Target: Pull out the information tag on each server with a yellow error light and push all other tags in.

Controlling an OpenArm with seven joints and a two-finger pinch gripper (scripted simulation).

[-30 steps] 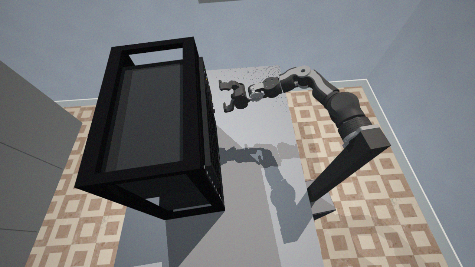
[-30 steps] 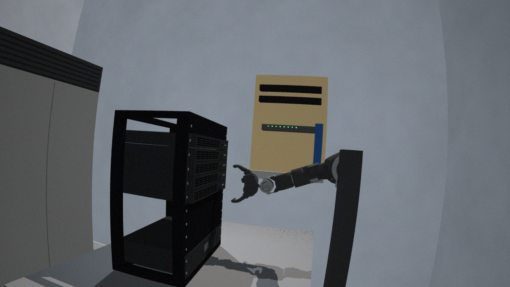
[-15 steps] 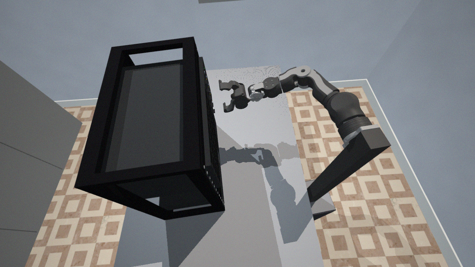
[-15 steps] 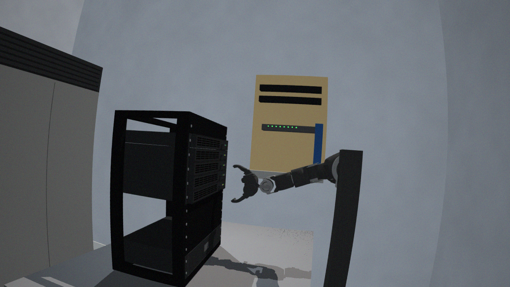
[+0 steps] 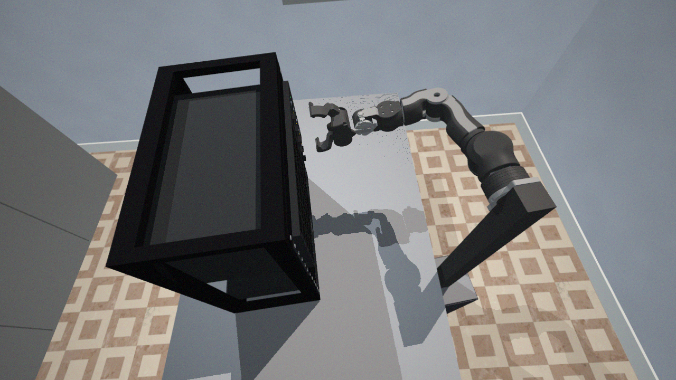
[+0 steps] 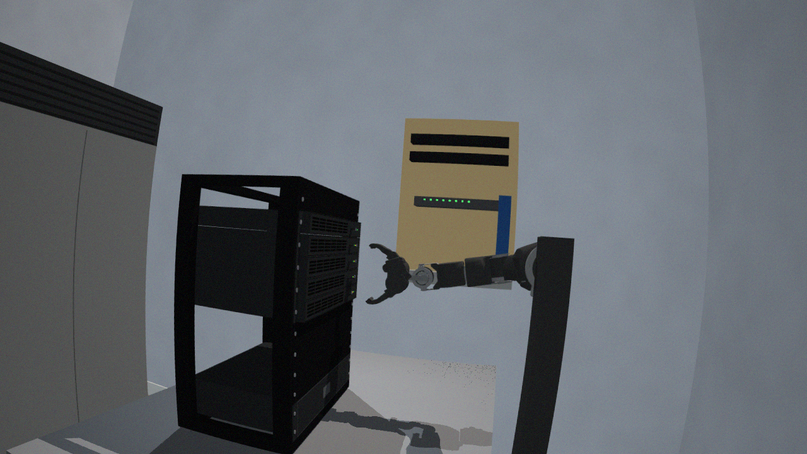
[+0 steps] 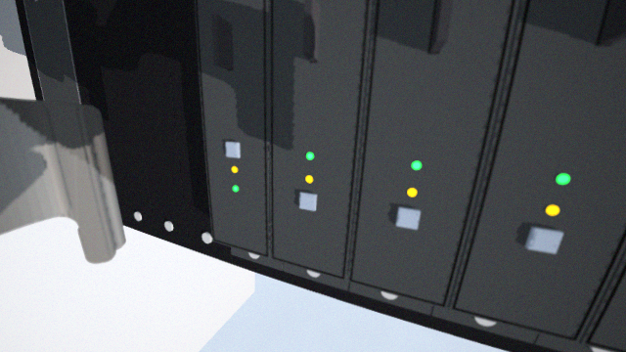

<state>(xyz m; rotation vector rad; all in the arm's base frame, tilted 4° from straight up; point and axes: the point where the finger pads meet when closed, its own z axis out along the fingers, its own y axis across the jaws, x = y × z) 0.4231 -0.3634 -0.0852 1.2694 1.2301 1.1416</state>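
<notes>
Now: hand 30 mm short of the grey locate button, 10 mm to the left of it and 30 mm below it.
</notes>
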